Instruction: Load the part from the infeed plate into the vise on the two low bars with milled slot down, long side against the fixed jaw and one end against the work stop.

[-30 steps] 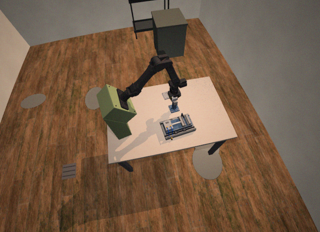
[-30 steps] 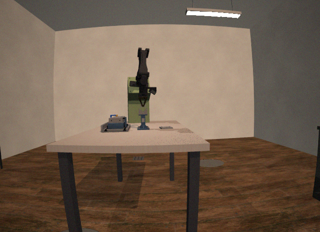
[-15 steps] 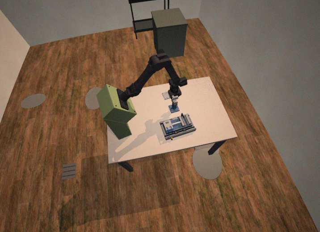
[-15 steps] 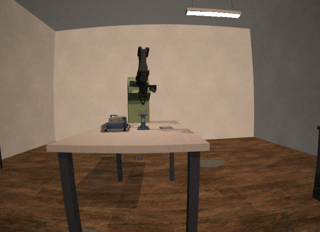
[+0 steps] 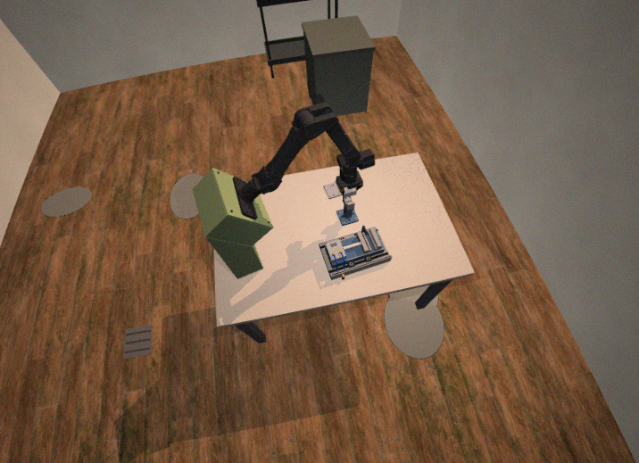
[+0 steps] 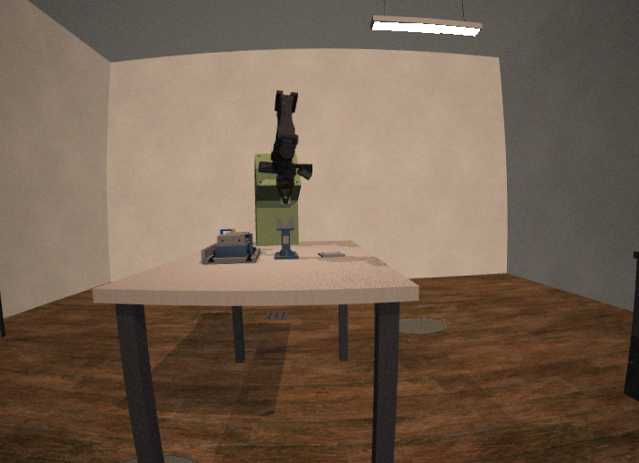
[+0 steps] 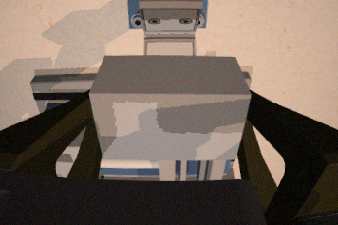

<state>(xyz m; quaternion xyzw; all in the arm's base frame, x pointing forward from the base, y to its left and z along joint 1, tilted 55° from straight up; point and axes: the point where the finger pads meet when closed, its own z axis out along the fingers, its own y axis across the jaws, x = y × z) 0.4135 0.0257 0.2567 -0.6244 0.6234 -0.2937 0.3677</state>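
My hand is 2 cm short of the moving jaw, 20 cm to the left of it and 14 cm above it. Also, from my hand: part 1 cm below; dark work stop rod 5 cm ahead, 15 cm to the right, 13 cm below; grey jaw 8 cm ahead, 20 cm to the right, 14 cm below.
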